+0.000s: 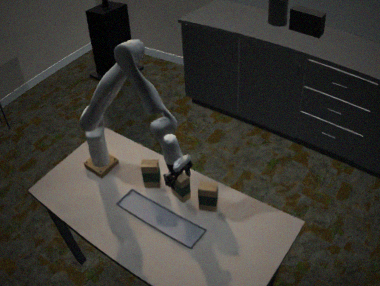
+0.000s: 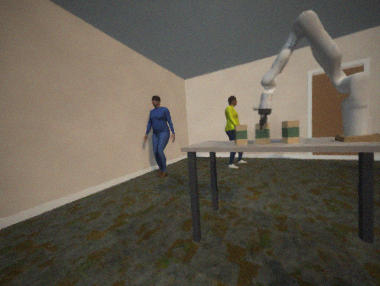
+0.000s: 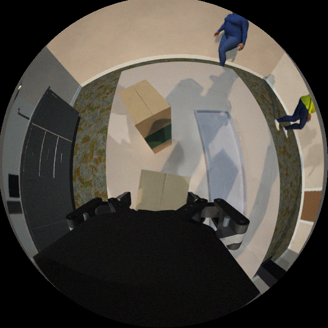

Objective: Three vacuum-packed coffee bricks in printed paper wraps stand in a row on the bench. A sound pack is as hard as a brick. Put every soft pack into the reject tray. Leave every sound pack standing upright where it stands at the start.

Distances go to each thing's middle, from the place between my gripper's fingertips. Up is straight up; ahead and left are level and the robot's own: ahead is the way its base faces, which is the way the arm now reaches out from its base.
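Reject tray [image 1: 168, 222]: my gripper 17 cm to the left of it, 10 cm above it.
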